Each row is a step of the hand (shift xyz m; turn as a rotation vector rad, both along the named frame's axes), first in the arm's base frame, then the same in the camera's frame.
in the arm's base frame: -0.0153 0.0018 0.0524 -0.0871 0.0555 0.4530
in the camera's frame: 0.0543 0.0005 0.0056 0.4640 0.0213 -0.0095
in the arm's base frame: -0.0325 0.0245 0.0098 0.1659 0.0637 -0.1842
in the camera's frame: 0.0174 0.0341 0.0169 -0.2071 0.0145 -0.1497
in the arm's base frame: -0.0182 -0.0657 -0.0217 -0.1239 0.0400 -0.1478
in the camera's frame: -0.0224 -0.0483 0.0477 -0.1189 0.1086 0.1134
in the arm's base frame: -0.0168 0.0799 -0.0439 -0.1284 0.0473 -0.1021
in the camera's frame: -0.0343 0.0850 -0.0137 -0.0728 0.1105 0.1079
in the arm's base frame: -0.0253 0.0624 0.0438 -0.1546 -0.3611 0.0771
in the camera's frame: 0.0520 0.0603 -0.0107 0.0794 -0.2710 0.2837
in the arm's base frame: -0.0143 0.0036 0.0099 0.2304 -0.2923 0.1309
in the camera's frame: 0.0126 0.0078 0.0098 0.0649 -0.3771 -0.0963
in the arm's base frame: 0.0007 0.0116 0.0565 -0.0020 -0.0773 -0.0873
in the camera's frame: 0.0560 0.0020 -0.0135 -0.0905 -0.0561 0.0475
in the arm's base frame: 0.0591 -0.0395 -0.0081 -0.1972 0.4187 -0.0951
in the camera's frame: -0.0217 -0.0589 -0.0343 -0.0273 0.4716 0.0069
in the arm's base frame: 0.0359 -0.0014 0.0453 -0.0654 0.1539 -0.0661
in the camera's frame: 0.0376 -0.0227 -0.0376 -0.0419 0.1749 0.0005
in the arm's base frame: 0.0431 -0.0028 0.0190 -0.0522 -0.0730 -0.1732
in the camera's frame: 0.0104 -0.0232 -0.0398 -0.1650 -0.0191 0.1022
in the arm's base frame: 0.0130 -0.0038 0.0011 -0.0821 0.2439 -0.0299
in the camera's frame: -0.0016 -0.0090 -0.0101 0.0030 0.2575 -0.0287
